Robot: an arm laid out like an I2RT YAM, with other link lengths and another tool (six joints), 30 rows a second.
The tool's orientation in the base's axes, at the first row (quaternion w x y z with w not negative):
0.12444, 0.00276, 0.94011, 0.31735
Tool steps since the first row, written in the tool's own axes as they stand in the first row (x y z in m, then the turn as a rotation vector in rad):
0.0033, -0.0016, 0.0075, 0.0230, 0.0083, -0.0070
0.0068, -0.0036, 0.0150, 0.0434, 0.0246, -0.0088
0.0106, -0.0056, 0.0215, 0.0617, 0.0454, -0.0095
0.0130, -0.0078, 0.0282, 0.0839, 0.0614, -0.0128
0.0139, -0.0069, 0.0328, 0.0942, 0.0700, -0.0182
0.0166, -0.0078, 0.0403, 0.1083, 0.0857, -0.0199
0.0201, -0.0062, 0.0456, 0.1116, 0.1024, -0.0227
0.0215, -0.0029, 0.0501, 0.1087, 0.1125, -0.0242
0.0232, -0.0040, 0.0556, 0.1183, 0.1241, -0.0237
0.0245, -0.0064, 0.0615, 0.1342, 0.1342, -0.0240
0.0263, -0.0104, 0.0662, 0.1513, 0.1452, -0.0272
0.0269, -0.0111, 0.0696, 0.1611, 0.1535, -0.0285
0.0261, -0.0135, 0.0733, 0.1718, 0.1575, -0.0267
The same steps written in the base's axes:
-0.0013, 0.0035, -0.0075, -0.0245, 0.0044, 0.0050
-0.0028, 0.0066, -0.0152, -0.0459, 0.0181, 0.0114
-0.0048, 0.0092, -0.0223, -0.0654, 0.0358, 0.0201
-0.0054, 0.0117, -0.0293, -0.0888, 0.0485, 0.0270
-0.0052, 0.0152, -0.0325, -0.1007, 0.0530, 0.0339
-0.0060, 0.0192, -0.0394, -0.1160, 0.0657, 0.0413
-0.0083, 0.0239, -0.0434, -0.1210, 0.0776, 0.0527
-0.0088, 0.0294, -0.0452, -0.1193, 0.0846, 0.0605
-0.0091, 0.0319, -0.0505, -0.1294, 0.0949, 0.0649
-0.0088, 0.0336, -0.0567, -0.1456, 0.1042, 0.0674
-0.0091, 0.0334, -0.0631, -0.1637, 0.1125, 0.0725
-0.0088, 0.0349, -0.0663, -0.1742, 0.1192, 0.0762
-0.0070, 0.0351, -0.0704, -0.1844, 0.1243, 0.0747

